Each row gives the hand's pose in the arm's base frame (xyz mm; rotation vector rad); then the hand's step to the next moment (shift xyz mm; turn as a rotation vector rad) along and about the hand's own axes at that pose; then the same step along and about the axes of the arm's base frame.
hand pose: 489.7 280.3 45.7 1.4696 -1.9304 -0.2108
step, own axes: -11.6 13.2 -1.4 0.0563 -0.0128 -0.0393
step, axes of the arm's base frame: -8.1 15.4 2.9 0.0272 -0.0444 0.0466
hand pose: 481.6 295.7 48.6 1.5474 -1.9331 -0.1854
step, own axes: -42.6 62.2 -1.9 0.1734 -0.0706 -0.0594
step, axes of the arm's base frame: -46.1 57.8 14.9 0.0748 -0.1629 0.0803
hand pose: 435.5 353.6 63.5 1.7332 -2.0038 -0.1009
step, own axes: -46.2 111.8 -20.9 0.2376 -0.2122 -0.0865
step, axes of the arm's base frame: -89.9 70.7 44.6 0.2099 -0.2442 0.0727
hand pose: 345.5 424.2 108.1 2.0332 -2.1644 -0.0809
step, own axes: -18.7 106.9 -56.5 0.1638 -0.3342 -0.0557
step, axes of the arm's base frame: -95.2 30.3 70.6 0.3292 -0.1815 0.0170
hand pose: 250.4 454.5 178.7 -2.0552 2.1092 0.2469
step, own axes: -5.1 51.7 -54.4 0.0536 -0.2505 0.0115
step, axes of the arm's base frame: -52.5 -7.1 53.4 0.2493 -0.0559 -0.0217
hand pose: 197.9 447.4 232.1 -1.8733 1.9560 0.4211
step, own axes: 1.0 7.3 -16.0 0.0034 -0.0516 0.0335
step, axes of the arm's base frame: -8.5 -8.1 13.1 0.0539 0.0100 -0.0281
